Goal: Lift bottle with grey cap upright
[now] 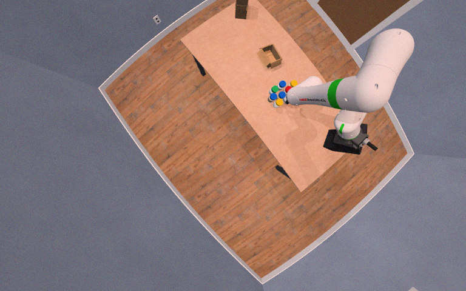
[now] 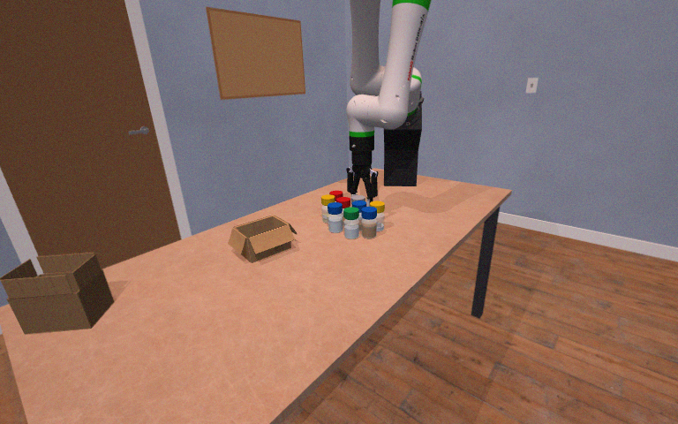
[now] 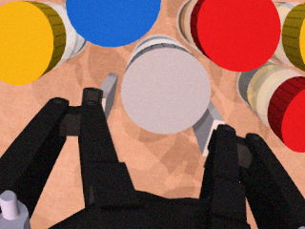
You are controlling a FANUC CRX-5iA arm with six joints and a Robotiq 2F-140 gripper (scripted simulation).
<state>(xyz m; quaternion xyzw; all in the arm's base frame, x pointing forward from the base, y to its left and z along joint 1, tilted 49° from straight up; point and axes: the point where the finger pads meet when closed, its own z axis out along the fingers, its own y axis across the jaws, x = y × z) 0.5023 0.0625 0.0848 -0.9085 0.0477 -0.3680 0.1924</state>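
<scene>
Right now my hand is 80 mm short of the red-capped bottle, 30 mm to the left of it and 20 mm above it. Round my hand: yellow-capped bottle: 90 mm ahead, 100 mm to the right, 20 mm below; then blue bottle: 70 mm ahead, 50 mm to the left, 20 mm below.
</scene>
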